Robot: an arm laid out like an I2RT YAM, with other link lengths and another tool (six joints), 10 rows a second.
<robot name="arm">
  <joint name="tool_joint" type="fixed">
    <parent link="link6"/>
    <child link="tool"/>
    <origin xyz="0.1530 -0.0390 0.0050" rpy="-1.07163 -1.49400 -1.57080"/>
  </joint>
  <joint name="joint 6" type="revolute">
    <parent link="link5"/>
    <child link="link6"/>
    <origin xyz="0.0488 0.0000 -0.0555"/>
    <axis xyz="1 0 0"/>
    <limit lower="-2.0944" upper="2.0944"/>
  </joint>
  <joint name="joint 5" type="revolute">
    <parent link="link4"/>
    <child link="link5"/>
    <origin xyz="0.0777 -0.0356 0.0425"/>
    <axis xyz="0 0 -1"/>
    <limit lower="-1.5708" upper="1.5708"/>
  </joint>
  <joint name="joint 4" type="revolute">
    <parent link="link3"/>
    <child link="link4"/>
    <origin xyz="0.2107 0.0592 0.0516"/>
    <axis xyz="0 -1 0"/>
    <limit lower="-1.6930" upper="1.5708"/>
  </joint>
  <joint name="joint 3" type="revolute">
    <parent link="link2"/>
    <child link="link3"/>
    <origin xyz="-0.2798 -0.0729 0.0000"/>
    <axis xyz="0 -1 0"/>
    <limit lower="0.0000" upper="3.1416"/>
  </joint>
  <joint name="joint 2" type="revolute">
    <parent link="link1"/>
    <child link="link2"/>
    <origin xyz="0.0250 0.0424 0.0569"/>
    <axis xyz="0 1 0"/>
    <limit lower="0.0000" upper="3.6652"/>
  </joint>
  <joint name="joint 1" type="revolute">
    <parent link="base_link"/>
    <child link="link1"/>
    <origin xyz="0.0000 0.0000 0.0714"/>
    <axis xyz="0 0 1"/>
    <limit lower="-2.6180" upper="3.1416"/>
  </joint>
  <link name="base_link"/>
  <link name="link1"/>
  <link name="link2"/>
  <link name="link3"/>
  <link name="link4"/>
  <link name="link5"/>
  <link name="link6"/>
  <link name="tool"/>
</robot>
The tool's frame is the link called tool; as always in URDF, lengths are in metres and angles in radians.
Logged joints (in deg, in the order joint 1, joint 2, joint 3, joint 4, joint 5, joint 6), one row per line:
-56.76, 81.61, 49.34, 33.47, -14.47, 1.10
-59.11, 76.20, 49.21, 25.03, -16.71, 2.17
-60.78, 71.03, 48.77, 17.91, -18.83, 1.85
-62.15, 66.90, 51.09, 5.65, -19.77, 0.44
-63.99, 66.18, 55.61, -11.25, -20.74, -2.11
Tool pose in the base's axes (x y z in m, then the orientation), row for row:
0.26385, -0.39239, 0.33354, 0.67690, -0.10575, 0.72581, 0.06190
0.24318, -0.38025, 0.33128, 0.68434, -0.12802, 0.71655, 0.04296
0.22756, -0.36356, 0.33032, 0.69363, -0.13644, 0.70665, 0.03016
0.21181, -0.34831, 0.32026, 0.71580, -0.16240, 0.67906, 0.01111
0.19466, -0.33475, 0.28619, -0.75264, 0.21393, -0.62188, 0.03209
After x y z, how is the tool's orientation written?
As a quaternion, x y z w.
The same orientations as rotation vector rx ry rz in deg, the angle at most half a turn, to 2 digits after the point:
117.26, -18.32, 125.73
119.92, -22.43, 125.57
122.51, -24.10, 124.81
127.94, -29.03, 121.37
-132.78, 37.74, -109.71

